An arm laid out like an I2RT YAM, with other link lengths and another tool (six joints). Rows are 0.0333 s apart.
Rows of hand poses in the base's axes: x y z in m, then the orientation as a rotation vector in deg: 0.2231 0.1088 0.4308 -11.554 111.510 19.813; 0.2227 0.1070 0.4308 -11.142 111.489 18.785; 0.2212 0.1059 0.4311 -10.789 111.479 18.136; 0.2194 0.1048 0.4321 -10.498 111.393 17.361; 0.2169 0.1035 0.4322 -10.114 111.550 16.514; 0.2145 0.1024 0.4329 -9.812 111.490 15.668; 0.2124 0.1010 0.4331 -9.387 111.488 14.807; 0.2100 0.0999 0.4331 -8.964 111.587 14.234; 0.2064 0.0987 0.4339 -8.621 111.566 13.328; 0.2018 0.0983 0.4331 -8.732 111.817 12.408; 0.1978 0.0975 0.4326 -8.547 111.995 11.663; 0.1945 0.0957 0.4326 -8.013 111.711 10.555; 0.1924 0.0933 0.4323 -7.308 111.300 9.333; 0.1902 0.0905 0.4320 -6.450 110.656 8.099; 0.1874 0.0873 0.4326 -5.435 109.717 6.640; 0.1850 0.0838 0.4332 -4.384 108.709 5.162; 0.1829 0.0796 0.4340 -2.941 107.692 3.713; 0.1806 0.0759 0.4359 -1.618 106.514 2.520; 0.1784 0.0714 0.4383 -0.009 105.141 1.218; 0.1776 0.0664 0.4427 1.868 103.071 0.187; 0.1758 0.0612 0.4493 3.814 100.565 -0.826; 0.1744 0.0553 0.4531 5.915 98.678 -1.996
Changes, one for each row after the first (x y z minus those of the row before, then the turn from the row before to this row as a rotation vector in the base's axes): -0.0004 -0.0018 0.0000 -0.507 -0.158 -0.780; -0.0015 -0.0011 0.0003 -0.278 -0.087 -0.557; -0.0018 -0.0011 0.0010 -0.381 -0.182 -0.576; -0.0025 -0.0013 0.0001 -0.426 0.055 -0.671; -0.0024 -0.0011 0.0007 -0.432 -0.159 -0.616; -0.0021 -0.0014 0.0002 -0.394 -0.093 -0.709; -0.0024 -0.0011 0.0000 -0.210 0.046 -0.569; -0.0036 -0.0012 0.0008 -0.463 -0.113 -0.673; -0.0046 -0.0004 -0.0008 -0.721 0.139 -0.358; -0.0040 -0.0008 -0.0005 -0.451 0.101 -0.483; -0.0033 -0.0018 0.0000 -0.488 -0.380 -0.901; -0.0021 -0.0024 -0.0003 -0.475 -0.505 -1.077; -0.0022 -0.0028 -0.0003 -0.392 -0.725 -1.194; -0.0028 -0.0032 0.0006 -0.452 -1.021 -1.418; -0.0024 -0.0035 0.0006 -0.447 -1.076 -1.460; -0.0021 -0.0042 0.0008 -0.234 -1.062 -1.728; -0.0023 -0.0037 0.0019 -0.113 -1.199 -1.525; -0.0022 -0.0045 0.0024 -0.037 -1.377 -1.791; -0.0008 -0.0050 0.0044 0.297 -2.050 -1.854; -0.0018 -0.0052 0.0066 0.349 -2.464 -1.921; -0.0014 -0.0059 0.0038 0.349 -1.815 -2.123
